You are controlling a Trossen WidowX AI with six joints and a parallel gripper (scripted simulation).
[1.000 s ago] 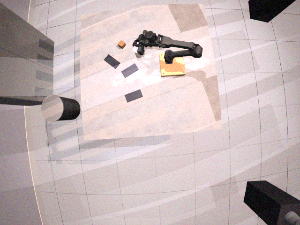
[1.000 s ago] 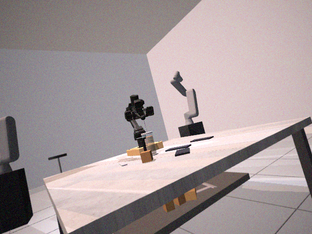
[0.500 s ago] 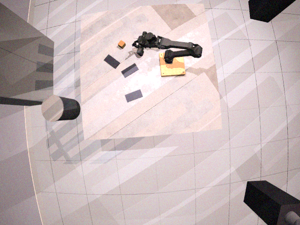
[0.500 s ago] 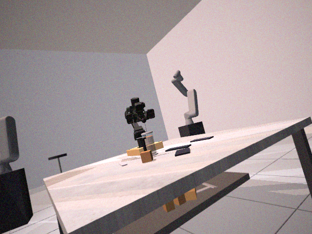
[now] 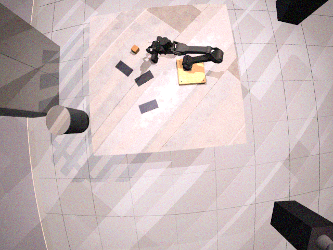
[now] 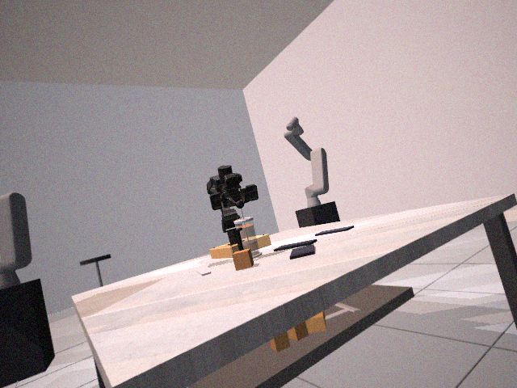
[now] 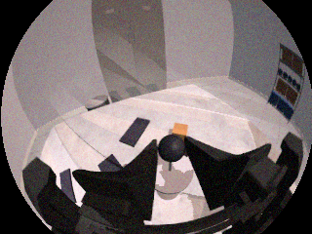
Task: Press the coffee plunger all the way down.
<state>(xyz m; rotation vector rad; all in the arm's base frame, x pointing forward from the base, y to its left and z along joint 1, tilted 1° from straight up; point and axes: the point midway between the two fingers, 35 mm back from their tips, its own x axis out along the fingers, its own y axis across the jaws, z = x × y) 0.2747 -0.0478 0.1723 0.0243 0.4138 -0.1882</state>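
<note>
My gripper tip is now 100 mm above the coffee press, 10 mm to the left of it and 10 mm past it.
</note>
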